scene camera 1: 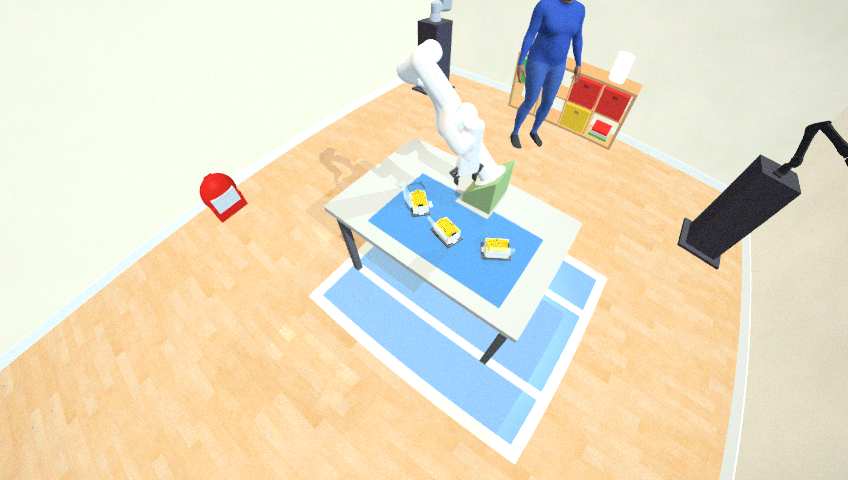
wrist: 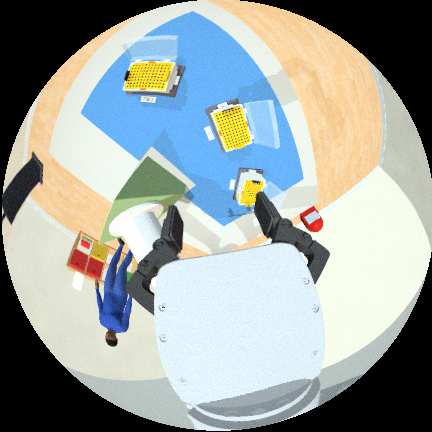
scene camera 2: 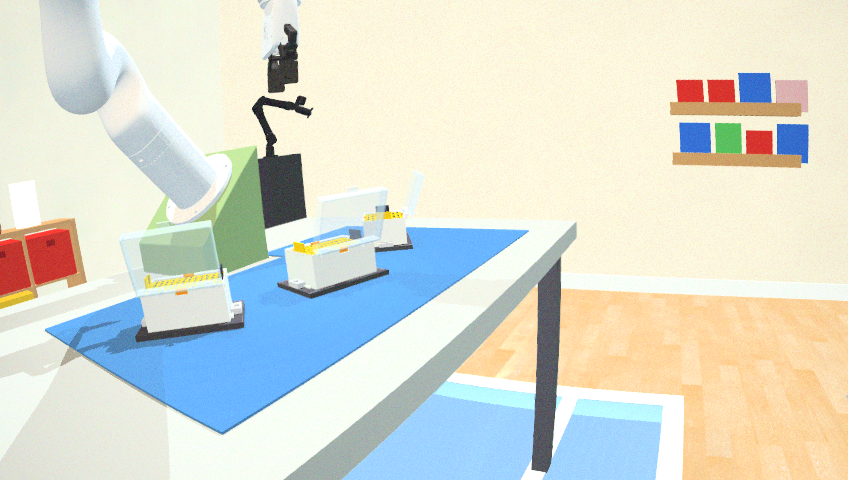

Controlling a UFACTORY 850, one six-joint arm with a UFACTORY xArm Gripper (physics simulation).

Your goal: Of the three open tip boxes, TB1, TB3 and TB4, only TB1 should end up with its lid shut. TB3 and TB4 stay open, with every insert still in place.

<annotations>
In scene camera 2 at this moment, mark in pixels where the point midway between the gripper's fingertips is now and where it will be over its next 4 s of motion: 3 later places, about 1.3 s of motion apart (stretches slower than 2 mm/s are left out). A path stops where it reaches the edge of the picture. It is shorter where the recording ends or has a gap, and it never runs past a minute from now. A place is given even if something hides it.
The gripper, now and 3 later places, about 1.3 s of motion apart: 282,88; 217,220; 192,198; 201,253
</annotations>
